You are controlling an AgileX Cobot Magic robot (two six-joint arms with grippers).
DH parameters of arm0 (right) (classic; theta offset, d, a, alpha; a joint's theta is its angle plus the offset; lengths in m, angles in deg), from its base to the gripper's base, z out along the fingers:
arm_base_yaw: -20.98 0.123 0 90
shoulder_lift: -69.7 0 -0.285 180
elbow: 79 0 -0.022 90
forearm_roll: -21.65 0.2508 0 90
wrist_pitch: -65.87 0 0.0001 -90
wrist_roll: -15.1 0.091 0 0
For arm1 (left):
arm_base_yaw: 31.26 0.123 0 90
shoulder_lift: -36.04 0 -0.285 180
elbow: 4.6 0 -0.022 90
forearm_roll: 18.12 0.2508 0 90
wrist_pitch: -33.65 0 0.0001 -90
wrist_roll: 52.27 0.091 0 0
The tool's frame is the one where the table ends.
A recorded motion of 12 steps. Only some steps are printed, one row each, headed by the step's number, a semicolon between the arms.
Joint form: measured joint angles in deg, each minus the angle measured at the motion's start. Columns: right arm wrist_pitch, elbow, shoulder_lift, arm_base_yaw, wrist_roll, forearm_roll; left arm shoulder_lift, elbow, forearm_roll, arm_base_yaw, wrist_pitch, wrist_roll.
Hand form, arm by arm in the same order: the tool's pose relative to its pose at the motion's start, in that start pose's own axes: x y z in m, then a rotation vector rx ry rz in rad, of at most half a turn. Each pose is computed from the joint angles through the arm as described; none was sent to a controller.
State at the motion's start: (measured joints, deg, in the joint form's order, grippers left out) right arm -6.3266 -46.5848 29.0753 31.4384 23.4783 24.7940; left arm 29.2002 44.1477 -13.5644 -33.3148 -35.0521 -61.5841
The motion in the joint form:
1: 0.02 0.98 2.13 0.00 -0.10 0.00; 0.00 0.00 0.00 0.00 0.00 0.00
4: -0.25 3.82 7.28 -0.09 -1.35 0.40; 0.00 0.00 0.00 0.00 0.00 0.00
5: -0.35 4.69 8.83 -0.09 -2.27 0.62; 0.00 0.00 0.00 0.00 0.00 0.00
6: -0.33 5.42 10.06 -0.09 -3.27 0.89; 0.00 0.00 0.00 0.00 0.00 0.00
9: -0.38 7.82 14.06 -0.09 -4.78 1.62; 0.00 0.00 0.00 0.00 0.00 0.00
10: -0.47 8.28 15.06 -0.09 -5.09 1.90; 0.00 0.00 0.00 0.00 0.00 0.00
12: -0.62 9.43 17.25 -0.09 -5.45 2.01; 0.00 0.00 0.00 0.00 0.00 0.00
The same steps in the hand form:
1: 0.0072 -0.0011 -0.0021 -0.0033 -0.0201 -0.0028; 0.0000 0.0000 0.0000 0.0000 0.0000 0.0000
4: 0.0261 -0.0035 -0.0037 -0.0142 -0.0546 -0.0235; 0.0000 0.0000 0.0000 0.0000 0.0000 0.0000
5: 0.0318 -0.0041 -0.0038 -0.0189 -0.0642 -0.0392; 0.0000 0.0000 0.0000 0.0000 0.0000 0.0000
6: 0.0363 -0.0045 -0.0035 -0.0241 -0.0728 -0.0559; 0.0000 0.0000 0.0000 0.0000 0.0000 0.0000
9: 0.0507 -0.0058 -0.0018 -0.0387 -0.0986 -0.0807; 0.0000 0.0000 0.0000 0.0000 0.0000 0.0000
10: 0.0540 -0.0059 -0.0018 -0.0442 -0.1060 -0.0856; 0.0000 0.0000 0.0000 0.0000 0.0000 0.0000
12: 0.0615 -0.0070 -0.0010 -0.0476 -0.1214 -0.0926; 0.0000 0.0000 0.0000 0.0000 0.0000 0.0000

